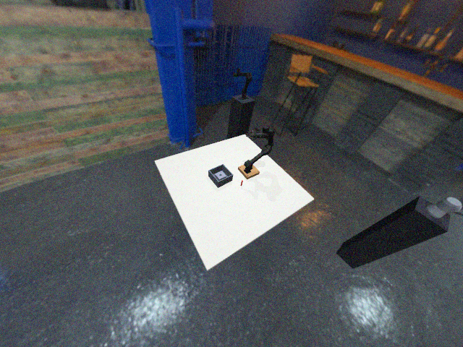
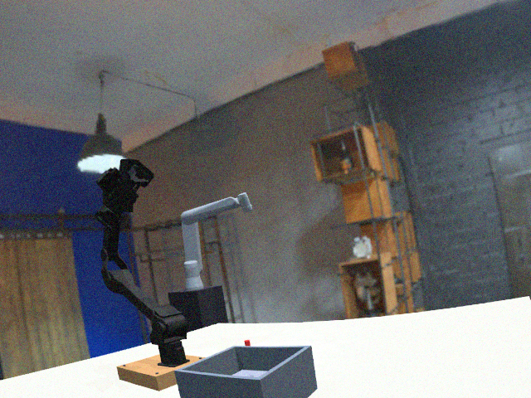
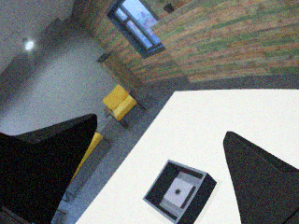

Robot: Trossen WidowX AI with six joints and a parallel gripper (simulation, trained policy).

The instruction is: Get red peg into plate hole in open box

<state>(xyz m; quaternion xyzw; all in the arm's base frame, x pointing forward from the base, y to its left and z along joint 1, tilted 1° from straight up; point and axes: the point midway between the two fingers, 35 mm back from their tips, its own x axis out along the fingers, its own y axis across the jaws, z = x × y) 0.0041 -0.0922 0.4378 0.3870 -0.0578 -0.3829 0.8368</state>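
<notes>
The red peg is 43 cm below my gripper tip, 21 cm to the left of it and 15 cm ahead of it. The rest, counted from my gripper tip: grey box 44 cm below, 28 cm ahead, 1 cm to the left; then plate 42 cm below, 28 cm ahead, 1 cm to the left.
</notes>
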